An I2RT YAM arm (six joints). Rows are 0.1 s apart.
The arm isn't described. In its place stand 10 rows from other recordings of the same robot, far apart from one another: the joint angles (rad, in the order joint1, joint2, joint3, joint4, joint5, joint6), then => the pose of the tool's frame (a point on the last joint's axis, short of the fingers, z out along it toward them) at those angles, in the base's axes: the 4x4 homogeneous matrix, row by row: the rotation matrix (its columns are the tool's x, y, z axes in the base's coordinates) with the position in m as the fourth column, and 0 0 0 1 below.
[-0.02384, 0.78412, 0.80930, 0.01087, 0.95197, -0.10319] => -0.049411 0.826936 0.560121 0.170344; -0.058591 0.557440 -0.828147 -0.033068; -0.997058 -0.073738 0.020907 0.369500; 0 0 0 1
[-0.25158, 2.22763, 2.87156, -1.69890, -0.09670, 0.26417] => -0.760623 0.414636 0.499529 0.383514; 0.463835 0.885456 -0.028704 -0.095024; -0.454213 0.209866 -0.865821 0.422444; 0 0 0 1
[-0.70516, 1.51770, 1.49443, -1.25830, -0.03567, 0.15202] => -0.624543 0.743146 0.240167 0.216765; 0.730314 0.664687 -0.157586 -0.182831; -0.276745 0.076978 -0.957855 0.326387; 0 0 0 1
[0.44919, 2.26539, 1.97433, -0.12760, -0.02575, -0.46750] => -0.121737 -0.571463 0.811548 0.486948; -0.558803 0.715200 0.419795 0.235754; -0.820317 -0.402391 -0.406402 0.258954; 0 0 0 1
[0.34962, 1.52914, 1.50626, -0.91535, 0.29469, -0.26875] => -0.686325 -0.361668 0.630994 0.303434; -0.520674 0.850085 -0.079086 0.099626; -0.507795 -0.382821 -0.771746 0.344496; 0 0 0 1
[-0.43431, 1.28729, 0.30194, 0.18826, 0.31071, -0.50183] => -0.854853 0.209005 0.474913 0.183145; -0.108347 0.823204 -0.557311 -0.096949; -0.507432 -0.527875 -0.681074 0.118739; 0 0 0 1
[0.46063, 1.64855, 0.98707, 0.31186, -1.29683, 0.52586] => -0.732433 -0.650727 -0.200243 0.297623; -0.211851 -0.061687 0.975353 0.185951; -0.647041 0.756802 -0.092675 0.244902; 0 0 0 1
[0.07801, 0.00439, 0.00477, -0.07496, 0.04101, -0.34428] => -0.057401 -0.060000 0.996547 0.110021; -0.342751 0.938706 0.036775 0.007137; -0.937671 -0.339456 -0.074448 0.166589; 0 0 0 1
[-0.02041, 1.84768, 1.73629, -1.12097, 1.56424, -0.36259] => -0.999545 -0.024028 -0.018232 0.366161; 0.018078 0.006622 -0.999815 -0.043081; 0.024144 -0.999689 -0.006184 0.329818; 0 0 0 1
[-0.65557, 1.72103, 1.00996, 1.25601, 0.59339, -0.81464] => -0.361484 0.905779 0.221121 0.283398; -0.482845 0.021021 -0.875454 -0.243054; -0.797615 -0.423229 0.429752 0.313747; 0 0 0 1
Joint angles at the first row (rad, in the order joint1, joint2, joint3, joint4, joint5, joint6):
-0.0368 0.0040 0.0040 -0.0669 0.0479 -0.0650
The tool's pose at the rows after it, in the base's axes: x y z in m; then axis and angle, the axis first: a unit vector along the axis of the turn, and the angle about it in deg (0 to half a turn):
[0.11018 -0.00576 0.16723 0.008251 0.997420 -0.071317 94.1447]
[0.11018 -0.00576 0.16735 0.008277 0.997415 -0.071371 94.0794]
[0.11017 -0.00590 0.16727 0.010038 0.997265 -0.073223 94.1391]
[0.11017 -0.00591 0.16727 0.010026 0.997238 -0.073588 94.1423]
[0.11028 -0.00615 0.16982 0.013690 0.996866 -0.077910 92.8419]
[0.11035 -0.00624 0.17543 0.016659 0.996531 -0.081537 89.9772]
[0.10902 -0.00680 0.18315 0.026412 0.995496 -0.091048 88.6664]
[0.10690 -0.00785 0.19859 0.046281 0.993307 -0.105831 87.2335]
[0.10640 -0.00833 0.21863 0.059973 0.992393 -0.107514 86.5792]
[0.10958 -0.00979 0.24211 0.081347 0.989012 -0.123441 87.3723]
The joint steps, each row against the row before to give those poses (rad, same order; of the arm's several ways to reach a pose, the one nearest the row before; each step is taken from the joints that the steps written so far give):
0.0000 0.0001 0.0000 0.0000 0.0000 0.0000
0.0000 -0.0002 0.0000 0.0010 0.0000 0.0000
0.0000 0.0001 0.0000 -0.0006 0.0038 0.0000
0.0000 0.0001 0.0000 0.0000 0.0004 -0.0004
-0.0001 -0.0002 0.0000 0.0231 0.0064 0.0000
0.0001 0.0001 0.0004 0.0500 0.0028 0.0004
0.0001 0.0011 0.0206 0.0050 0.0172 0.0003
-0.0001 0.0211 0.0492 -0.0003 0.0315 0.0042
0.0000 0.0567 0.0725 -0.0039 0.0142 0.0111
0.0000 0.0951 0.0938 -0.0087 0.0382 0.0042

